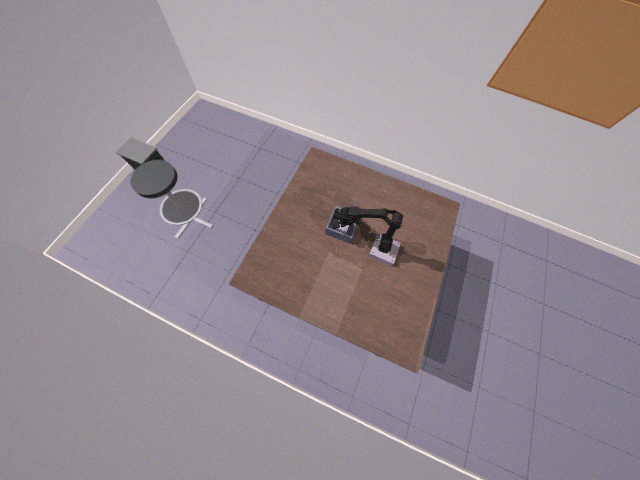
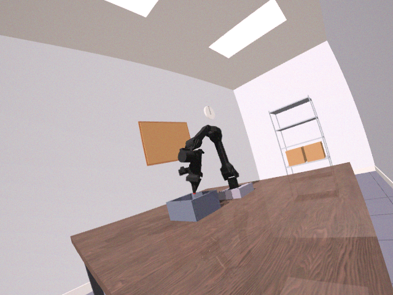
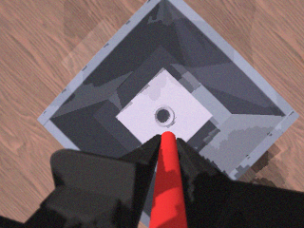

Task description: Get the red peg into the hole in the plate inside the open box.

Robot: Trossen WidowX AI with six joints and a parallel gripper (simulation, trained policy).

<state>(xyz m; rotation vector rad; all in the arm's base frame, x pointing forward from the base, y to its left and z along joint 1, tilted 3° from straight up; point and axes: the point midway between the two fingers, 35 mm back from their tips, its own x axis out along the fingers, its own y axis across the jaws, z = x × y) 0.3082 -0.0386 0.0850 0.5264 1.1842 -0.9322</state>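
Now: the red peg 1 cm to the left of my gripper tip and 3 cm above it. The rest, counted from my gripper tip: grey box 1 cm ahead, 1 cm to the right, 8 cm below; plate 1 cm ahead, 1 cm to the right, 6 cm below.
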